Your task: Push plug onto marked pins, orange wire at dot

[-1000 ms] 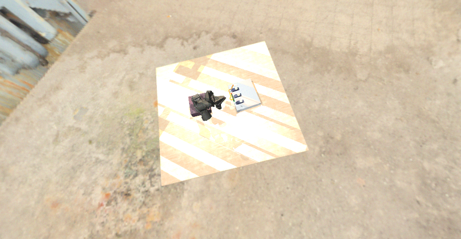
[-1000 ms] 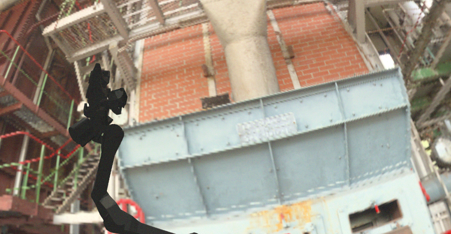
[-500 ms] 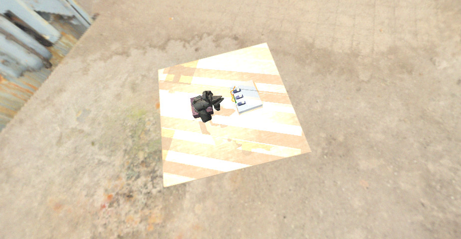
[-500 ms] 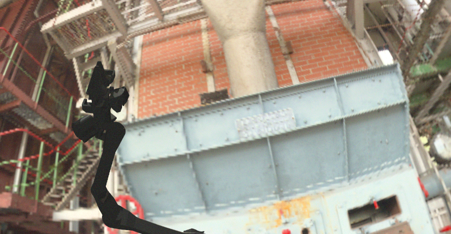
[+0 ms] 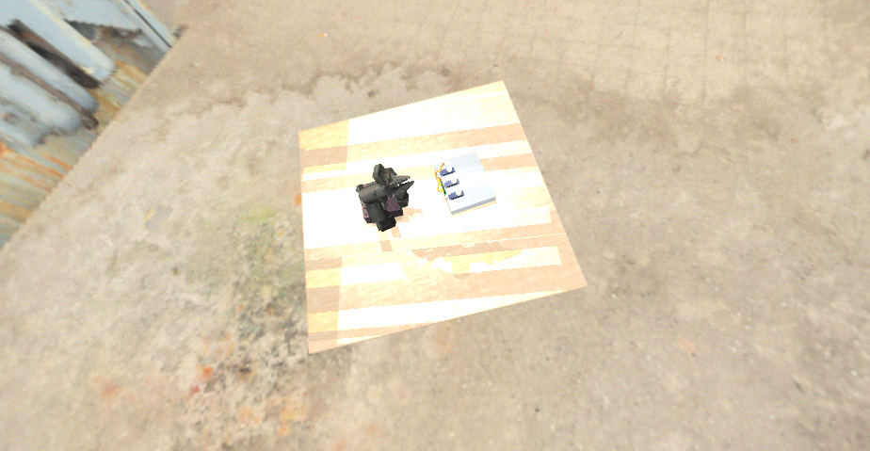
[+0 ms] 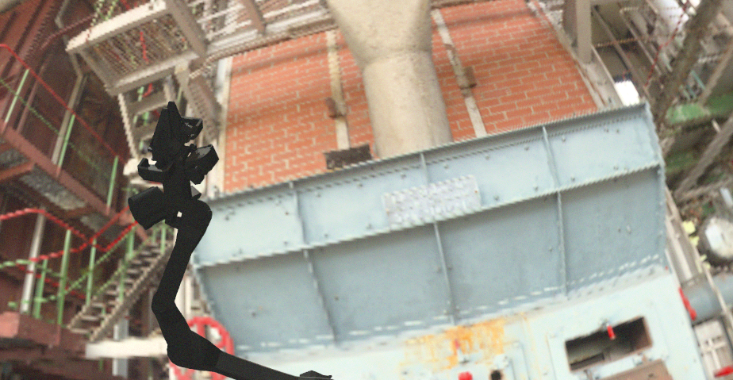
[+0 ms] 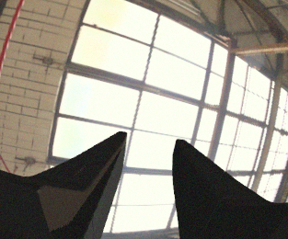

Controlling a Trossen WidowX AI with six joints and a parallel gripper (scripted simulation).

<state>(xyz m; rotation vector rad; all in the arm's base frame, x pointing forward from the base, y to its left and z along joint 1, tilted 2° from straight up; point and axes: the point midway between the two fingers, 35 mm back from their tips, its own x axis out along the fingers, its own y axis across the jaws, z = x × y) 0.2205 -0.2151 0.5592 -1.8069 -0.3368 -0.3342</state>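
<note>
My gripper tip is 56 cm above the red band, 32 cm to the right of it and 5 cm short of it.
</note>
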